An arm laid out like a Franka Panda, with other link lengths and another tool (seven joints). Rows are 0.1 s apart.
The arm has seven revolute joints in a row. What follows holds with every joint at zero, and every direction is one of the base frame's.
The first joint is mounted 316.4 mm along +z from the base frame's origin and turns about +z.
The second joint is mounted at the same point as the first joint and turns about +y.
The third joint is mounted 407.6 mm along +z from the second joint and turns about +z.
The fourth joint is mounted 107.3 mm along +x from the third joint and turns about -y.
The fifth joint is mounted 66 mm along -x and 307.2 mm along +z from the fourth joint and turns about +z.
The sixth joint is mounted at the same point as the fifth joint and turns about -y.
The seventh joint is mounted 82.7 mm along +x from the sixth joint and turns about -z.
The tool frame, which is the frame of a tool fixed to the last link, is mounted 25 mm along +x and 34 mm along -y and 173.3 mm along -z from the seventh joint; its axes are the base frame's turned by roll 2.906, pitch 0 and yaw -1.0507 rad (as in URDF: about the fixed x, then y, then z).
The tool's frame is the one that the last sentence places.
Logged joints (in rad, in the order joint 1, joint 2, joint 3, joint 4, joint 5, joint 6, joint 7), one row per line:
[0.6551, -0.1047, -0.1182, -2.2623, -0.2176, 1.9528, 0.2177]
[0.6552, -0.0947, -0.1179, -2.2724, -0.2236, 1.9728, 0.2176]
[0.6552, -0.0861, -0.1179, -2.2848, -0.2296, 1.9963, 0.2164]
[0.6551, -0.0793, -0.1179, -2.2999, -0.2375, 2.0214, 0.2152]
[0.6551, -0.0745, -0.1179, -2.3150, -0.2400, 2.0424, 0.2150]
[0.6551, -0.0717, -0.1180, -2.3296, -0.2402, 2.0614, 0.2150]
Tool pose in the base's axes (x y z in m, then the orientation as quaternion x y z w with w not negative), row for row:
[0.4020, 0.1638, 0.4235, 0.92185, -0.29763, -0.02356, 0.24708]
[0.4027, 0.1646, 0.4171, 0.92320, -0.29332, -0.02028, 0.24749]
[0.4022, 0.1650, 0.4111, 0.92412, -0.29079, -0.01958, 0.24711]
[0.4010, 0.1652, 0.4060, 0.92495, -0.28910, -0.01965, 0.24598]
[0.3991, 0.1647, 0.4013, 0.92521, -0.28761, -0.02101, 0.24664]
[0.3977, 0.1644, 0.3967, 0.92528, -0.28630, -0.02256, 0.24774]
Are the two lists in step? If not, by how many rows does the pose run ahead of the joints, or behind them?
The pose runs 2 rows ahead of the joints: the pose in row i belongs to the joints in row i + 2.
